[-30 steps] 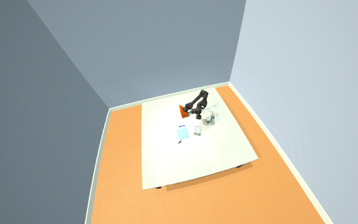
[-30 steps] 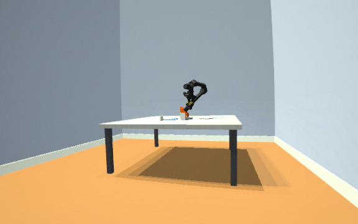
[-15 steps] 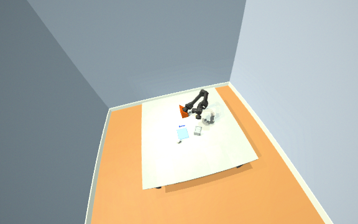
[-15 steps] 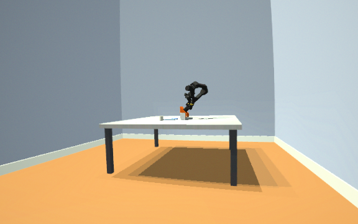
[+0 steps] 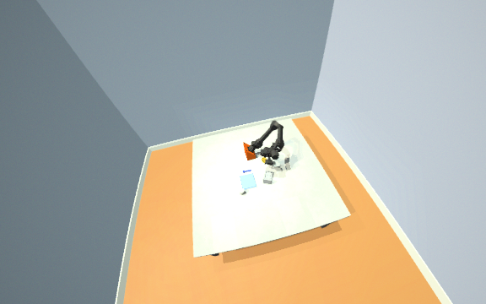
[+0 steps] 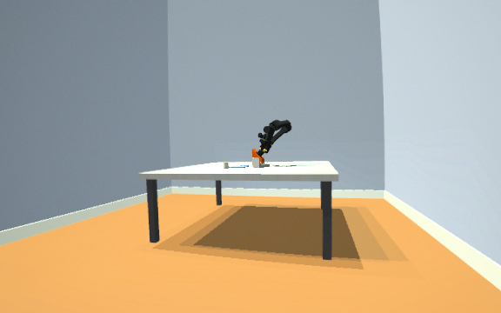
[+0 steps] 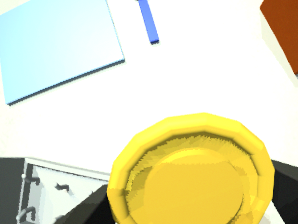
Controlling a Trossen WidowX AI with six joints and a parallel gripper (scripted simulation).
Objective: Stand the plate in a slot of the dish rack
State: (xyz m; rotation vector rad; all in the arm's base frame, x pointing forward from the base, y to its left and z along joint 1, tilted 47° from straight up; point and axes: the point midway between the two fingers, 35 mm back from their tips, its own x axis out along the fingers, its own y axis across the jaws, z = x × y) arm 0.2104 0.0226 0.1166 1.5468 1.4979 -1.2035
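Right now the see-through dish rack is 11 cm below my gripper tip and 11 cm ahead of it. Also, from my gripper tip: light blue mat 19 cm to the right, 13 cm below, 9 cm ahead; then white cup 27 cm to the right, 19 cm ahead, 11 cm below; then yellow plate 1 cm above.
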